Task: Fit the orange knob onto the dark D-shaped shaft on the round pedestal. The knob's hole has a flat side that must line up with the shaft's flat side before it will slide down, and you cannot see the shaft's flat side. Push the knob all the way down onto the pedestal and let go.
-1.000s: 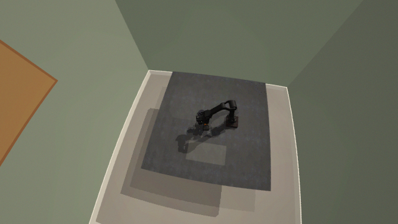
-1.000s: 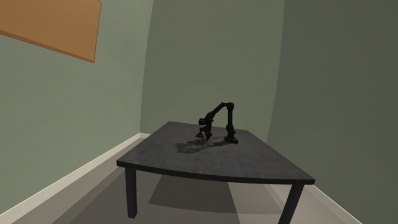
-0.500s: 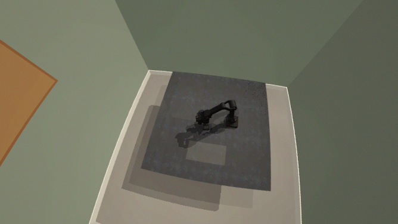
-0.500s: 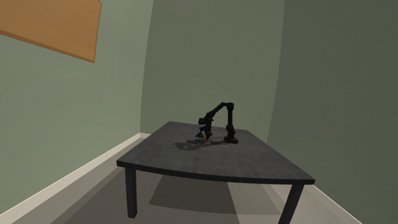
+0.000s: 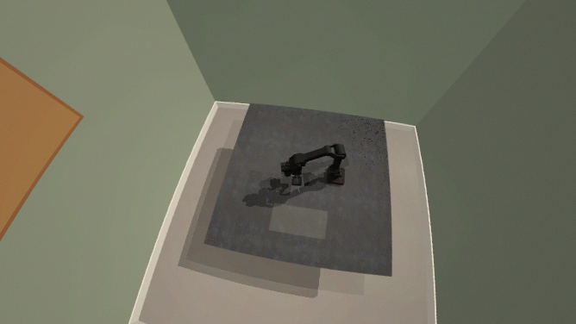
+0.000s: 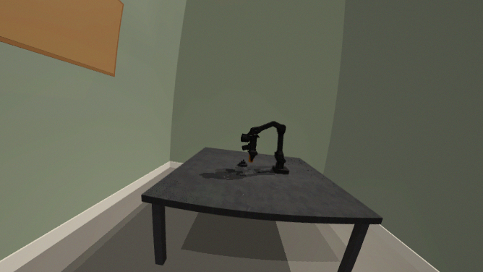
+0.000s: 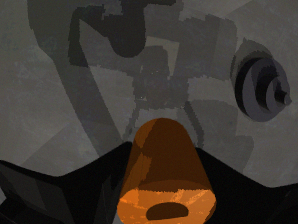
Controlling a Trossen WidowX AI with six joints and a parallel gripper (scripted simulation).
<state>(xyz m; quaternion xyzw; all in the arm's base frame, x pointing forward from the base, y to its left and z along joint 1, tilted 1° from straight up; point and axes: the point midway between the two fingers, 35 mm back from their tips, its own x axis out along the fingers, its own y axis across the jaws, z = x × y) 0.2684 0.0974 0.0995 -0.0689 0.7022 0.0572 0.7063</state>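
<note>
The dark pedestal is 130 mm to the right of my gripper tip, 70 mm ahead of it and 60 mm below it. Round my gripper tip: orange knob (20 mm above).
</note>
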